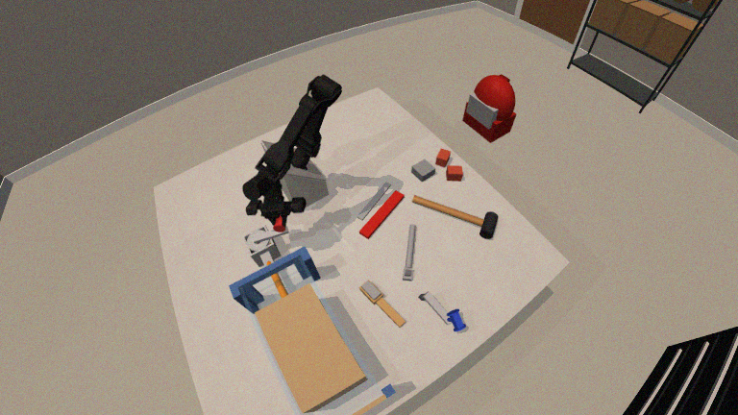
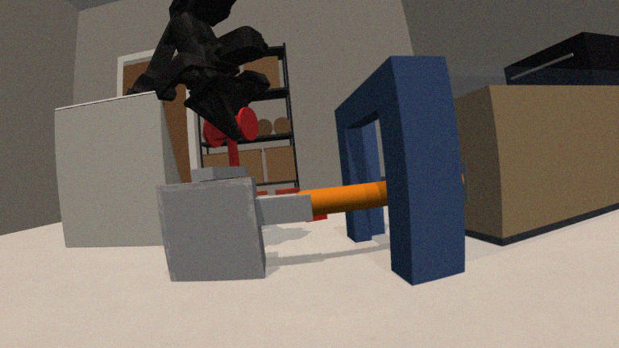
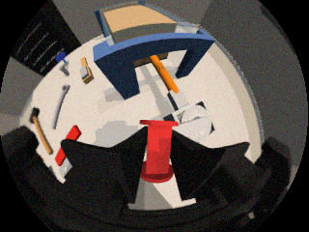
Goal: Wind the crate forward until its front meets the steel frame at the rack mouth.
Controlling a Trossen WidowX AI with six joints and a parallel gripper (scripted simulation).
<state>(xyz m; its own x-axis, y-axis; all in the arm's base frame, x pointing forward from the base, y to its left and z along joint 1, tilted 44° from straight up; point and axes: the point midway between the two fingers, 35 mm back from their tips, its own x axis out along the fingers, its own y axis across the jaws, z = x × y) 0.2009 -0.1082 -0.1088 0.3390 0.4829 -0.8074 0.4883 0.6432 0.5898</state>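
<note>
The red-knobbed crank is 20 mm behind my gripper tip, 30 mm to the right of it and 30 mm below it. Round my gripper tip: grey winch: 50 mm behind, 100 mm to the right, 100 mm below; then red knob: 20 mm behind, 10 mm to the left; then blue steel frame: 130 mm ahead, 90 mm to the right, 30 mm below.
</note>
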